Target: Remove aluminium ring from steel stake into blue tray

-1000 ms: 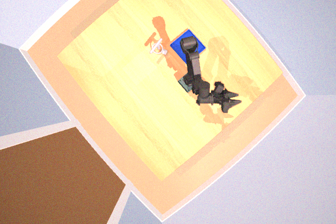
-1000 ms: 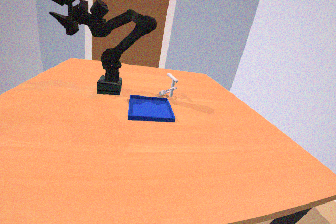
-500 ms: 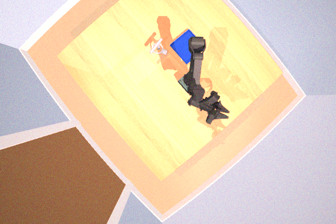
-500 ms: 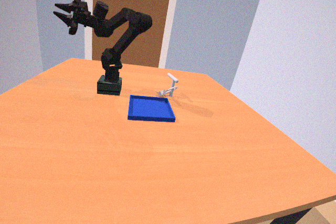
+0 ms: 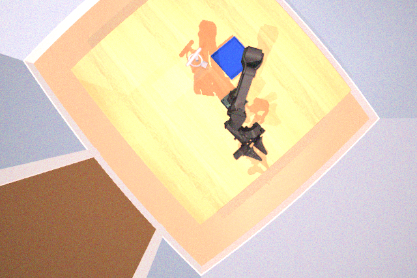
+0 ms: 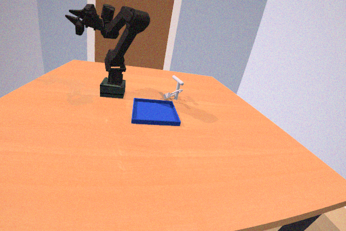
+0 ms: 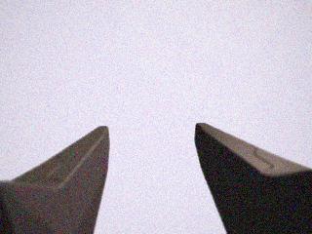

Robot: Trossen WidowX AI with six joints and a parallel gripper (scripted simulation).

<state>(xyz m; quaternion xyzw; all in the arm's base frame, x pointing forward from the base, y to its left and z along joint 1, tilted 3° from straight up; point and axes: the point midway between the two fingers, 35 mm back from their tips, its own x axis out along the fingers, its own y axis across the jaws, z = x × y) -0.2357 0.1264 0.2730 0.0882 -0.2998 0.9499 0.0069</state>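
The aluminium ring is 580 mm ahead of my gripper tip, 320 mm below it and 110 mm to the right of it. Also, from my gripper tip: blue tray: 450 mm ahead, 350 mm below, 290 mm to the right.
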